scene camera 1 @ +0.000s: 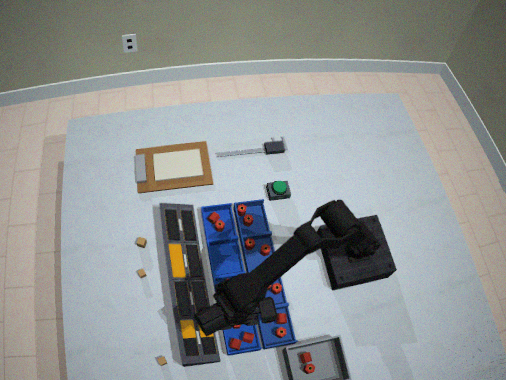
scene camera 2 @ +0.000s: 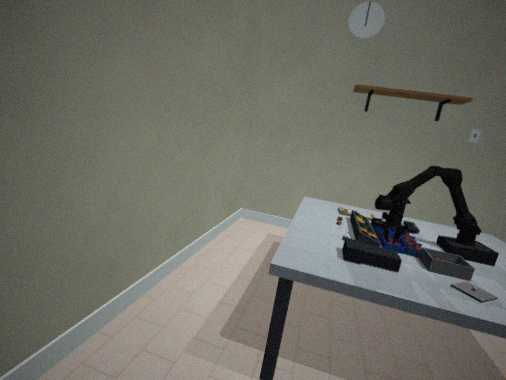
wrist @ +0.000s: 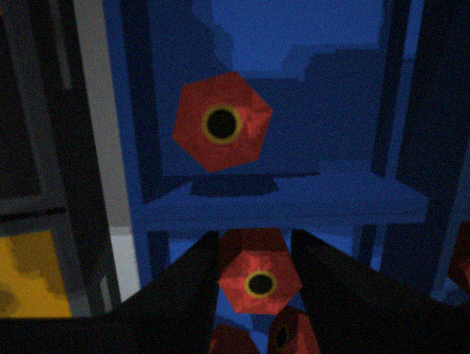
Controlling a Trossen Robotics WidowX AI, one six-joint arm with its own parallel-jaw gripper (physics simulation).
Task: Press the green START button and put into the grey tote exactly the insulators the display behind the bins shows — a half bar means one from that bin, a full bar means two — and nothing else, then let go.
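My gripper (wrist: 255, 241) (scene camera 2: 394, 239) is shut on a red insulator (wrist: 240, 296) in the bottom back blue bin; its fingers meet both sides. Two more insulators (wrist: 232, 342) (wrist: 300, 332) lie beside it, and another insulator (wrist: 195, 135) stands in the adjoining bin. The arm hides the fingers in scene camera 1. The grey tote (scene camera 1: 342, 352) (scene camera 2: 447, 270) holds two red insulators (scene camera 1: 306, 357) (scene camera 1: 309, 368). The display (scene camera 1: 165, 250) shows a full yellow bar (scene camera 1: 177, 260), a half bar (scene camera 1: 188, 328) and a partly hidden yellow bar beside it. The green START button (scene camera 1: 279, 187) is at the bins' upper right.
Blue bins (scene camera 1: 223, 257) stand in two columns, several with red insulators; the second back bin is empty. A clipboard (scene camera 1: 200, 185), a caliper-like tool (scene camera 1: 274, 147) and small tan blocks (scene camera 1: 141, 242) (scene camera 1: 161, 360) lie around. A black box (scene camera 2: 371, 256) and flat plate (scene camera 2: 474, 292) are near the table's edge.
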